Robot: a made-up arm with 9 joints. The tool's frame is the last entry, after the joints.
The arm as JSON. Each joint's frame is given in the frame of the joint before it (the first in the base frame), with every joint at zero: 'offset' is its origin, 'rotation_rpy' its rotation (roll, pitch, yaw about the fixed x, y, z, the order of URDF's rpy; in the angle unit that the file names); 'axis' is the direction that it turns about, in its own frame. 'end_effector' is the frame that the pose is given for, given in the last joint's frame.
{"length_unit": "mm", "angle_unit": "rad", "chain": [
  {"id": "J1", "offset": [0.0, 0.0, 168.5], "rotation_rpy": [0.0, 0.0, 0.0], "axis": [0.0, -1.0, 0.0]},
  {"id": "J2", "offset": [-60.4, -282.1, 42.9], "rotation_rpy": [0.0, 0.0, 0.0], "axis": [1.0, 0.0, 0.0]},
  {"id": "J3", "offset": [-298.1, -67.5, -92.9], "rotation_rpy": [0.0, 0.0, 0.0], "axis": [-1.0, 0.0, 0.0]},
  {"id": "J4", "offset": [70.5, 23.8, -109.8], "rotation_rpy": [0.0, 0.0, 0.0], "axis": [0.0, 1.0, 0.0]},
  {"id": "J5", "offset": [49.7, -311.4, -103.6], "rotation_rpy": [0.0, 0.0, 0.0], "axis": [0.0, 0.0, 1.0]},
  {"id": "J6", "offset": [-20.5, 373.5, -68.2], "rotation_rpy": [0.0, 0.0, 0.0], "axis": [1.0, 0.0, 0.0]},
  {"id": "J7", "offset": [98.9, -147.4, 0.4], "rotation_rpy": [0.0, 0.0, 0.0], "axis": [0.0, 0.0, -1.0]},
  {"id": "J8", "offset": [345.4, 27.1, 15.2], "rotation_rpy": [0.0, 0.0, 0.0], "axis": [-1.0, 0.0, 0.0]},
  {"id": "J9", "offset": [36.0, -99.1, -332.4], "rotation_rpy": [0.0, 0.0, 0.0], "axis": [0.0, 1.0, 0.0]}
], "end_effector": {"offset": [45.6, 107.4, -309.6], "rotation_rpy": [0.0, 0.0, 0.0]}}
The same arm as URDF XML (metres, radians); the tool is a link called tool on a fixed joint. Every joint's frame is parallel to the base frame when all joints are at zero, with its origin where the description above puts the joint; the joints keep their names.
<robot name="arm">
<link name="base_link"/>
<link name="link1"/>
<link name="link2"/>
<link name="link3"/>
<link name="link4"/>
<link name="link5"/>
<link name="link6"/>
<link name="link7"/>
<link name="link8"/>
<link name="link9"/>
<link name="tool"/>
<joint name="J1" type="continuous"><parent link="base_link"/><child link="link1"/><origin xyz="0 0 0.1685" rpy="0 0 0"/><axis xyz="0 -1 0"/></joint>
<joint name="J2" type="continuous"><parent link="link1"/><child link="link2"/><origin xyz="-0.0604 -0.2821 0.0429" rpy="0 0 0"/><axis xyz="1 0 0"/></joint>
<joint name="J3" type="continuous"><parent link="link2"/><child link="link3"/><origin xyz="-0.2981 -0.0675 -0.0929" rpy="0 0 0"/><axis xyz="-1 0 0"/></joint>
<joint name="J4" type="continuous"><parent link="link3"/><child link="link4"/><origin xyz="0.0705 0.0238 -0.1098" rpy="0 0 0"/><axis xyz="0 1 0"/></joint>
<joint name="J5" type="continuous"><parent link="link4"/><child link="link5"/><origin xyz="0.0497 -0.3114 -0.1036" rpy="0 0 0"/><axis xyz="0 0 1"/></joint>
<joint name="J6" type="continuous"><parent link="link5"/><child link="link6"/><origin xyz="-0.0205 0.3735 -0.0682" rpy="0 0 0"/><axis xyz="1 0 0"/></joint>
<joint name="J7" type="continuous"><parent link="link6"/><child link="link7"/><origin xyz="0.0989 -0.1474 0.0004" rpy="0 0 0"/><axis xyz="0 0 -1"/></joint>
<joint name="J8" type="continuous"><parent link="link7"/><child link="link8"/><origin xyz="0.3454 0.0271 0.0152" rpy="0 0 0"/><axis xyz="-1 0 0"/></joint>
<joint name="J9" type="continuous"><parent link="link8"/><child link="link9"/><origin xyz="0.036 -0.0991 -0.3324" rpy="0 0 0"/><axis xyz="0 1 0"/></joint>
<joint name="tool_fixed" type="fixed"><parent link="link9"/><child link="tool"/><origin xyz="0.0456 0.1074 -0.3096" rpy="0 0 0"/></joint>
</robot>

